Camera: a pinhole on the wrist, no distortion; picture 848 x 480 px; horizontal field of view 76.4 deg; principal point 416.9 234.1 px. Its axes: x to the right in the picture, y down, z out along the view. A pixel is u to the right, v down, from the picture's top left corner.
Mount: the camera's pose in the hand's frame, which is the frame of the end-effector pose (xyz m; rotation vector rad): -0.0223 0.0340 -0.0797 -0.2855 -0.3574 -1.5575
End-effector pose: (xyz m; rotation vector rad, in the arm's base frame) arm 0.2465 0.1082 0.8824 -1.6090 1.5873 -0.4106
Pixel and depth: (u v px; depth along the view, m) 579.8 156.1 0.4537
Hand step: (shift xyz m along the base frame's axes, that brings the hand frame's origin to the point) 0.2045 0.2380 -0.2677
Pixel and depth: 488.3 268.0 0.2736
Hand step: 0.0587 0.0899 -0.1884
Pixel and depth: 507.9 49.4 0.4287
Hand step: 0.1212 0.3018 -0.2475
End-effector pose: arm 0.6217 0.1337 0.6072 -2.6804 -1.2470 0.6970
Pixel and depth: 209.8 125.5 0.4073
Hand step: 0.0697 -0.3340 -0.2547
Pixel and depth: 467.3 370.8 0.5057
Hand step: -0.0019 -0.1031 -0.4472
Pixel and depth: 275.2 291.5 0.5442
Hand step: 0.1125 -0.2749 -0.4369
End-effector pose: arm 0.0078 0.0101 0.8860 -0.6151 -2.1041 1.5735
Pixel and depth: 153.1 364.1 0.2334
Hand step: -0.0544 0.0042 -0.2444
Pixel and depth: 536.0 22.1 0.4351
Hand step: -0.0228 -0.3636 -0.2216
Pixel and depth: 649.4 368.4 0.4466
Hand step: -0.2918 -0.2680 -0.1335
